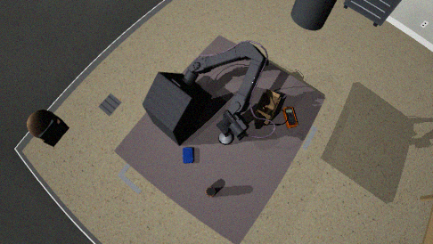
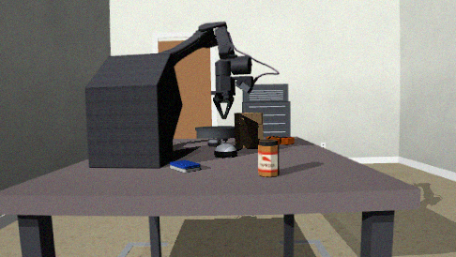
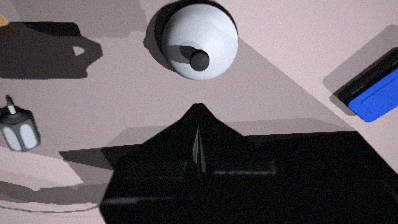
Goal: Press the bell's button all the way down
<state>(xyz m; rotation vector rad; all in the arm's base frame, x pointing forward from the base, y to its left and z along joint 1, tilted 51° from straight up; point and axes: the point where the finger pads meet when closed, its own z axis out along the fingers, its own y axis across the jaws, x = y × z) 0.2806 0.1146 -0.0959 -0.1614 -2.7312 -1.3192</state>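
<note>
Right now the dark button is 90 mm below my hand. Also, from my hand: brown cardboard box: 280 mm to the left, 80 mm below, 70 mm ahead; bell: 100 mm below; blue block: 230 mm to the right, 130 mm below, 90 mm behind.
</note>
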